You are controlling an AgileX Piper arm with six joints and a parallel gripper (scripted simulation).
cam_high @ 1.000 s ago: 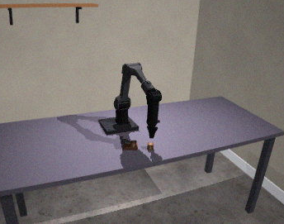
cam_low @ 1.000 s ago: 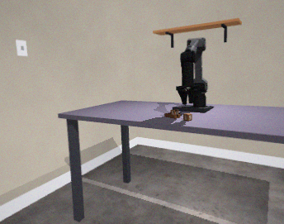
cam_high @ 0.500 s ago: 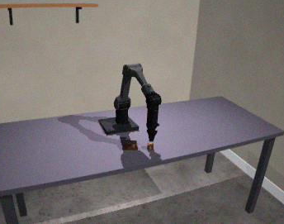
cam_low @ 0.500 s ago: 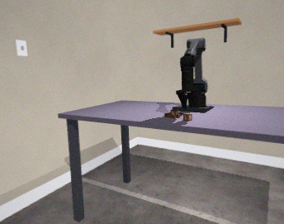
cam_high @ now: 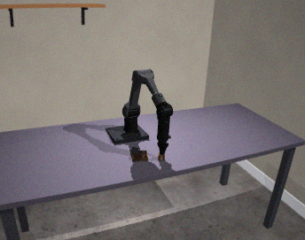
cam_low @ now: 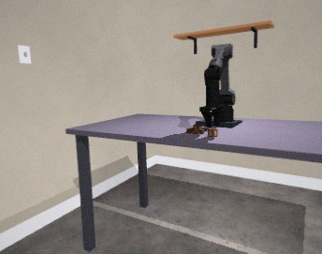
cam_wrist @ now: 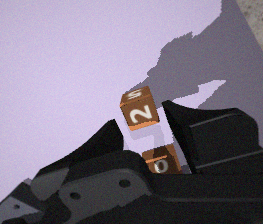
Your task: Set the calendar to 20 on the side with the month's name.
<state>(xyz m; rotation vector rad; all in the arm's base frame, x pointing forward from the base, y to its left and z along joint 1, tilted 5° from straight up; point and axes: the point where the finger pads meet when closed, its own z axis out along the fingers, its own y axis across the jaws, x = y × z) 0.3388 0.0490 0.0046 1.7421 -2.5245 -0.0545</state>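
The brown tray is 4 cm behind my hand, 10 cm to the right of it and 4 cm below it.
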